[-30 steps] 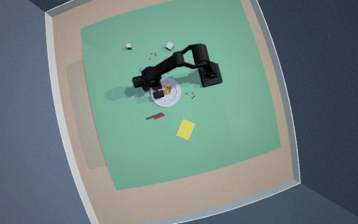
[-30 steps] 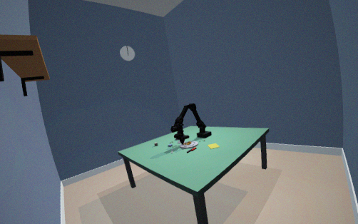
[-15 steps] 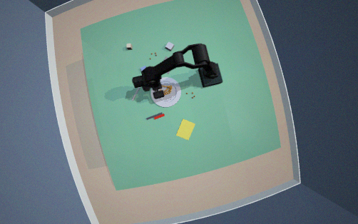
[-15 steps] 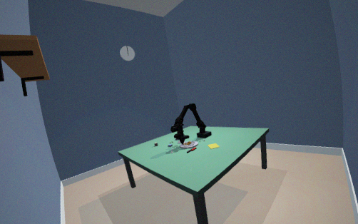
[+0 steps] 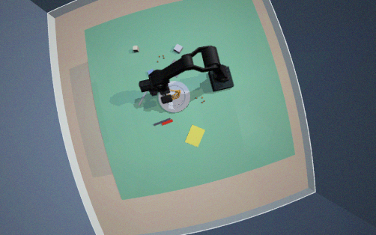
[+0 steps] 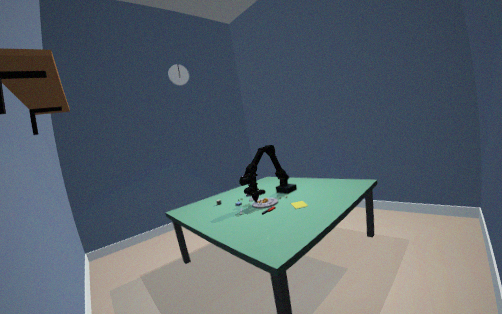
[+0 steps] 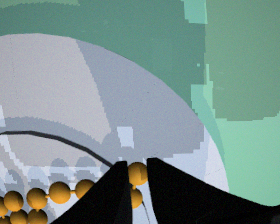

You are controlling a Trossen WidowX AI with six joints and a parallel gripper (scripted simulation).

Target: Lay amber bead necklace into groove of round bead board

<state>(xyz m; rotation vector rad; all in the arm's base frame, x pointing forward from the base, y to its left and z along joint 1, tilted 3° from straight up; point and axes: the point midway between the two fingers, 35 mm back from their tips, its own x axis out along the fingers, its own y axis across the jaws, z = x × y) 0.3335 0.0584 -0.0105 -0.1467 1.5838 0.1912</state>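
Right now the round grey bead board is 5 cm behind my gripper tip, 4 cm to the left of it and 1 cm below it. Also, from my gripper tip: grey rod 15 cm ahead, 3 cm to the left, 2 cm below; then blue block 9 cm ahead, 12 cm to the right, 1 cm below; then grey plate 7 cm behind, 14 cm to the right, 2 cm below.
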